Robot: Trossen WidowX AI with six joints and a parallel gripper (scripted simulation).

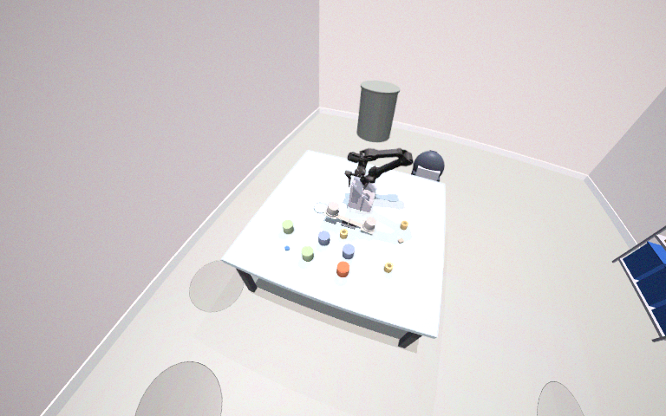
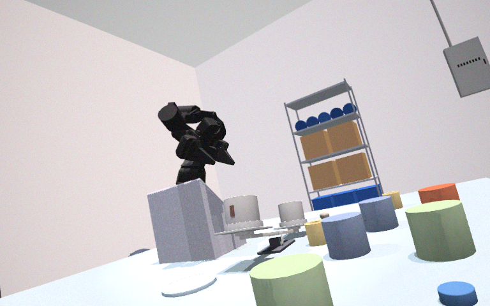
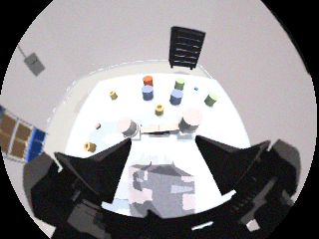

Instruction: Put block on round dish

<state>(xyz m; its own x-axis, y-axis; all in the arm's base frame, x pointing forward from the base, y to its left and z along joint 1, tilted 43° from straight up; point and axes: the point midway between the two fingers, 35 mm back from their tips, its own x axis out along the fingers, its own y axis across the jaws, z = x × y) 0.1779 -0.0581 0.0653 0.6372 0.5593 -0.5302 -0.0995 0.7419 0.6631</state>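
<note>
Now: the cup 18 cm below my gripper tip, 16 cm to the left of it and 8 cm ahead of it. Also, from my gripper tip: small balance: 20 cm below, 10 cm ahead, 1 cm to the left; round white dish: 23 cm to the right, 23 cm below, 4 cm ahead; plank: 21 cm below, 10 cm ahead, 1 cm to the left.
</note>
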